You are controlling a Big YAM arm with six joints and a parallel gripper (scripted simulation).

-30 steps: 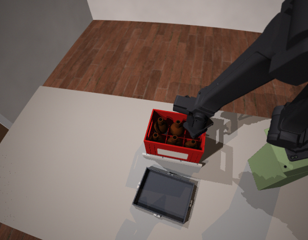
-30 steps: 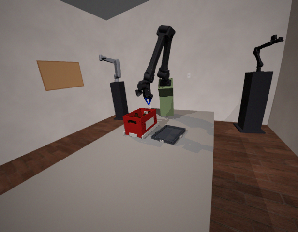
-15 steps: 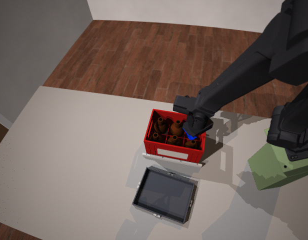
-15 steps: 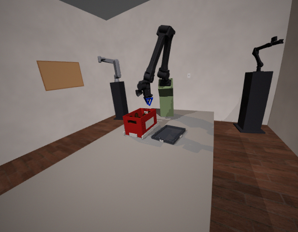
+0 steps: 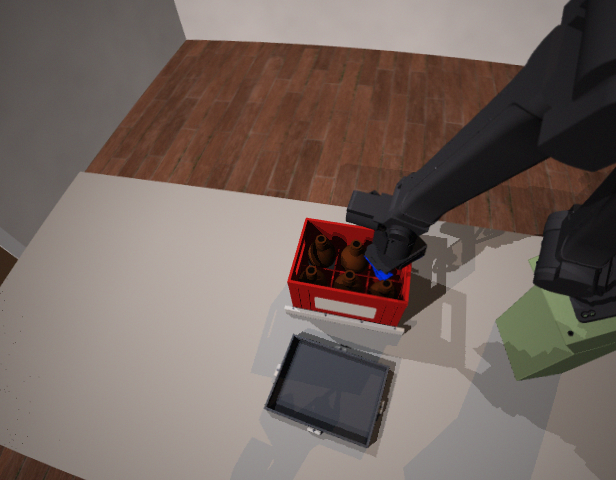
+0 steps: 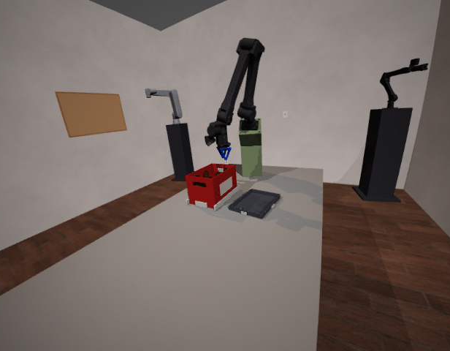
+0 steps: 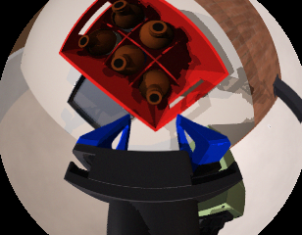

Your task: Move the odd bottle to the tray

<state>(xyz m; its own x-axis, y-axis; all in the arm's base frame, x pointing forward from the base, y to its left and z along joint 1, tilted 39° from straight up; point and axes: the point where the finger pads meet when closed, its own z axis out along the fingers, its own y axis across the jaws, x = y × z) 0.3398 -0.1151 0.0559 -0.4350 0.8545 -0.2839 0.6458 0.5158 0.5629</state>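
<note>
Now: the crate 15 cm below my hand, 7 cm ahead of it and 6 cm to the right of it. Also, from my hand: dark grey tray 22 cm below, 21 cm to the left, 13 cm ahead; then brown bottle 17 cm ahead, 15 cm below, 3 cm to the right.
</note>
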